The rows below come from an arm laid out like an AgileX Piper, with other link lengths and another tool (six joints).
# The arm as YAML. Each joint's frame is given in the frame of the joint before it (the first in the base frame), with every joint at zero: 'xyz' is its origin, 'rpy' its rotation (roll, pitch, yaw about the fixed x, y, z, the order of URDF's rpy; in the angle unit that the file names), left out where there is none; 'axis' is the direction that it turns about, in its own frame. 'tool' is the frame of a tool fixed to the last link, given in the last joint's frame.
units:
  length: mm
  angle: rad
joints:
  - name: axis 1
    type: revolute
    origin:
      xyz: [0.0, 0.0, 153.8]
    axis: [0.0, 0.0, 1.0]
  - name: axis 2
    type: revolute
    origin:
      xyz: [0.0, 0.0, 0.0]
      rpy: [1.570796, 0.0, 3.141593]
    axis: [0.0, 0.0, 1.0]
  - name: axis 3
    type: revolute
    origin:
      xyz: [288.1, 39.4, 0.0]
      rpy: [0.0, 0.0, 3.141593]
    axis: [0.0, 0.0, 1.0]
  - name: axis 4
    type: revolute
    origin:
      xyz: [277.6, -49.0, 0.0]
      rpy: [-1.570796, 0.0, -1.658]
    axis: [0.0, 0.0, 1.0]
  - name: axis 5
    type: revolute
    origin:
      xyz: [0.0, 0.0, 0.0]
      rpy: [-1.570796, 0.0, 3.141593]
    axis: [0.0, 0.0, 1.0]
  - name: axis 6
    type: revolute
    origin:
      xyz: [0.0, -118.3, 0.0]
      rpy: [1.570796, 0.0, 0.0]
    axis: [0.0, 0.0, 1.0]
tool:
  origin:
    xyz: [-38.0, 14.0, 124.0]
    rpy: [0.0, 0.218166, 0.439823]
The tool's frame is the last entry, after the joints.
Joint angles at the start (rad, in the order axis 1, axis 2, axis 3, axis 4, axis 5, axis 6):
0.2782, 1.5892, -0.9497, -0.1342, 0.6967, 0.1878
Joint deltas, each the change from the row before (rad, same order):
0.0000, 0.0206, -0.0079, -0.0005, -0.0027, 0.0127
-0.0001, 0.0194, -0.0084, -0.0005, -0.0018, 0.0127
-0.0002, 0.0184, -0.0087, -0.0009, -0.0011, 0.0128
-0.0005, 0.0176, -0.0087, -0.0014, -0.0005, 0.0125
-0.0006, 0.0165, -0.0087, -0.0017, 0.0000, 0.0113
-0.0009, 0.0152, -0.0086, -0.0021, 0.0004, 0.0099
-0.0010, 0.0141, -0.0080, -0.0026, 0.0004, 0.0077
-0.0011, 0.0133, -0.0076, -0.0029, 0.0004, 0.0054
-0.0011, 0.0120, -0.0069, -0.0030, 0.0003, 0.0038
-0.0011, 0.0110, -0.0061, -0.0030, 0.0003, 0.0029
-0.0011, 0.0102, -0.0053, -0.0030, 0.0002, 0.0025
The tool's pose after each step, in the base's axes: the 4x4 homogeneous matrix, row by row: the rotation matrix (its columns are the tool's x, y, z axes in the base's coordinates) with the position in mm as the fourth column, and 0 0 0 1 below. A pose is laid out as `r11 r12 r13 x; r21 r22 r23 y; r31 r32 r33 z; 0 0 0 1`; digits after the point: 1 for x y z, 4 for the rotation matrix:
-0.9602 0.2540 0.1165 400.6; 0.2622 0.9631 0.0607 103.4; -0.0968 0.0888 -0.9913 92.5; 0 0 0 1
-0.9578 0.2660 0.1085 402.8; 0.2735 0.9600 0.0606 103.5; -0.0880 0.0877 -0.9923 87.8; 0 0 0 1
-0.9552 0.2780 0.1012 405.1; 0.2848 0.9567 0.0603 103.4; -0.0800 0.0864 -0.9930 83.4; 0 0 0 1
-0.9525 0.2897 0.0942 407.3; 0.2959 0.9534 0.0596 103.2; -0.0725 0.0846 -0.9938 79.3; 0 0 0 1
-0.9498 0.3002 0.0878 409.4; 0.3058 0.9503 0.0585 102.8; -0.0659 0.0824 -0.9944 75.5; 0 0 0 1
-0.9473 0.3095 0.0822 411.5; 0.3145 0.9475 0.0569 102.3; -0.0603 0.0798 -0.9950 72.1; 0 0 0 1
-0.9455 0.3165 0.0771 413.4; 0.3210 0.9455 0.0547 101.8; -0.0556 0.0765 -0.9955 68.9; 0 0 0 1
-0.9442 0.3213 0.0722 415.2; 0.3252 0.9442 0.0519 101.2; -0.0515 0.0725 -0.9960 65.9; 0 0 0 1
-0.9435 0.3245 0.0680 416.9; 0.3280 0.9434 0.0489 100.6; -0.0482 0.0684 -0.9965 63.2; 0 0 0 1
-0.9429 0.3268 0.0638 418.3; 0.3299 0.9429 0.0458 100.0; -0.0452 0.0642 -0.9969 60.6; 0 0 0 1
-0.9425 0.3287 0.0597 419.5; 0.3314 0.9425 0.0427 99.4; -0.0423 0.0600 -0.9973 58.0; 0 0 0 1

